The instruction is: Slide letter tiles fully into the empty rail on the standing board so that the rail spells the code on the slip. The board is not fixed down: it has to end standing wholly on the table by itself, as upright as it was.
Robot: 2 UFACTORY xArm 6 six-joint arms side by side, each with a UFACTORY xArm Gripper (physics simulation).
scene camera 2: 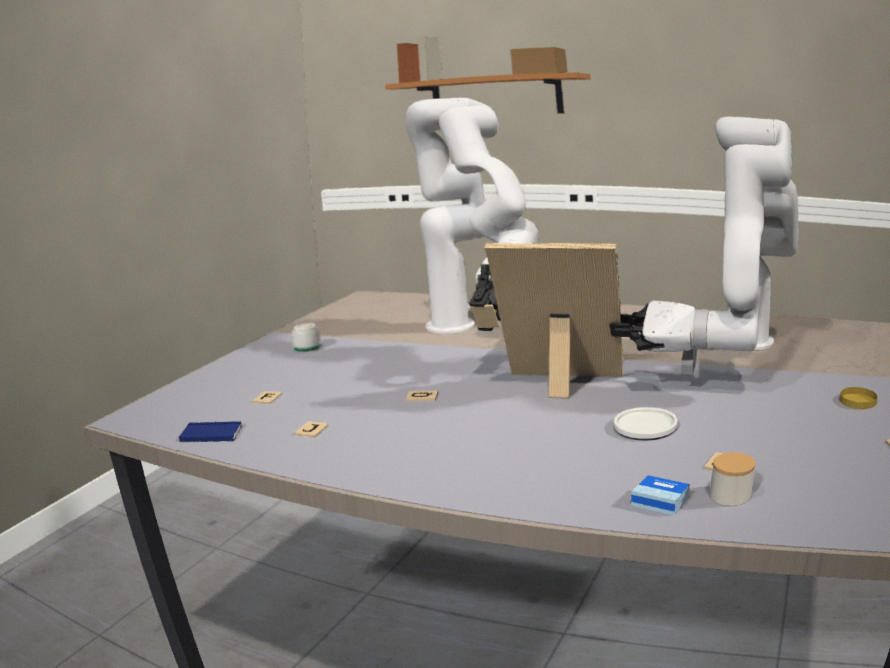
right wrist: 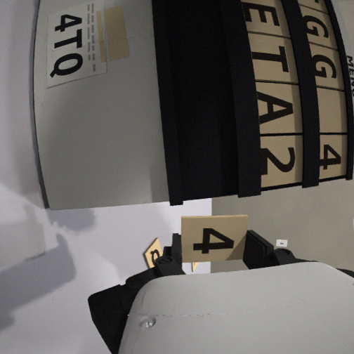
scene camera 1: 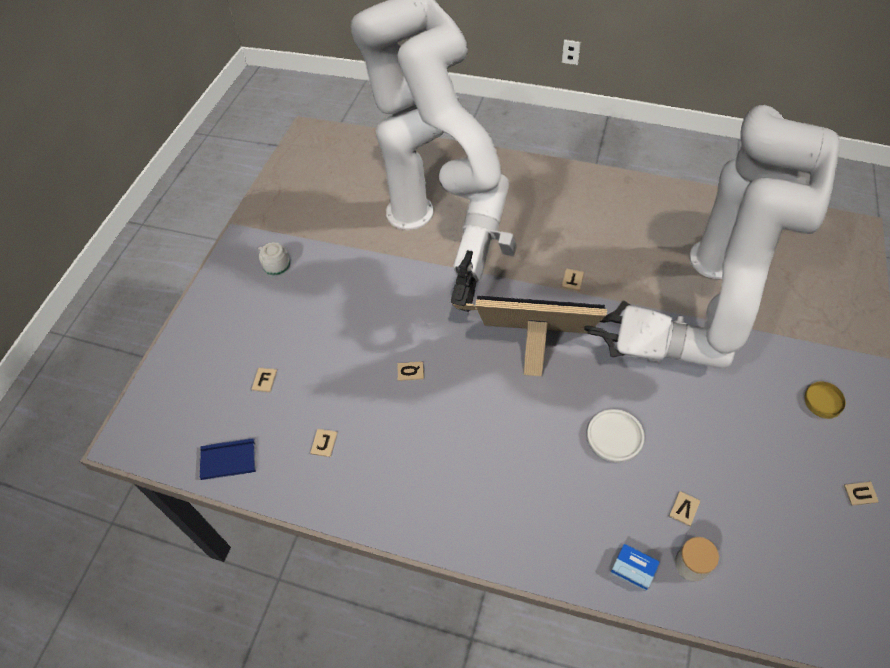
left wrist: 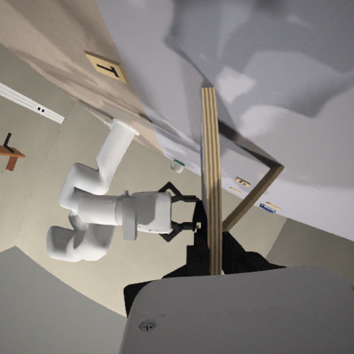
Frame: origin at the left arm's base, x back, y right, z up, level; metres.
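Seen in the pictures: left gripper, fingertip midpoint: [scene camera 2: 611,324]; right gripper, fingertip midpoint: [scene camera 2: 480,317] [scene camera 1: 460,307]; left arm's base, origin of the base link: [scene camera 1: 714,260]; right arm's base, origin of the base link: [scene camera 2: 450,327] [scene camera 1: 409,213].
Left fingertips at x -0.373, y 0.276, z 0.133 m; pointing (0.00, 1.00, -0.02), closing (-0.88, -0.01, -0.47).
Offsets run from my left fingertips to a thing's top centre.
The standing board [scene camera 1: 503,316] [scene camera 2: 560,280] [left wrist: 211,150] [right wrist: 110,150] is upright on its rear foot. Its slip [right wrist: 86,40] reads 4TQ; the rail [right wrist: 205,100] beside it shows no tiles. My right gripper [scene camera 1: 463,296] [scene camera 2: 485,302] [right wrist: 212,247] is shut on the 4 tile @[dx -0.034, dy +0.256, dz +0.039 m] [scene camera 2: 485,317] [right wrist: 192,225], off the board's left edge in the scene views, near the rail's open end. My left gripper [scene camera 1: 601,321] [scene camera 2: 619,327] [left wrist: 209,246] is shut on the board's opposite edge, one finger on each face. The T tile @[dx +0.216, dy +0.056, dz -0.129 m] [scene camera 1: 572,278] [left wrist: 106,67] and Q tile @[dx -0.140, dy +0.356, dz -0.127 m] [scene camera 1: 410,371] [scene camera 2: 421,395] lie on the table.
Tiles F @[dx -0.252, dy +0.670, dz -0.127 m] [scene camera 1: 263,379], J @[dx -0.360, dy +0.477, dz -0.127 m] [scene camera 1: 324,442], U @[dx -0.179, dy -0.624, dz -0.127 m] [scene camera 1: 861,493] and an upside-down V-like one @[dx -0.302, dy -0.274, dz -0.127 m] [scene camera 1: 685,508] lie around. A white dish @[dx -0.181, dy -0.112, dz -0.117 m] [scene camera 1: 616,435], amber dish @[dx +0.024, dy -0.545, dz -0.117 m] [scene camera 1: 824,399], blue box @[dx -0.448, dy -0.195, dz -0.106 m] [scene camera 1: 635,566], lidded jar @[dx -0.409, dy -0.303, dz -0.074 m] [scene camera 1: 698,557], navy case @[dx -0.455, dy +0.661, dz -0.121 m] [scene camera 1: 227,458] and small white pot @[dx +0.073, dy +0.798, dz -0.070 m] [scene camera 1: 273,258] stand about.
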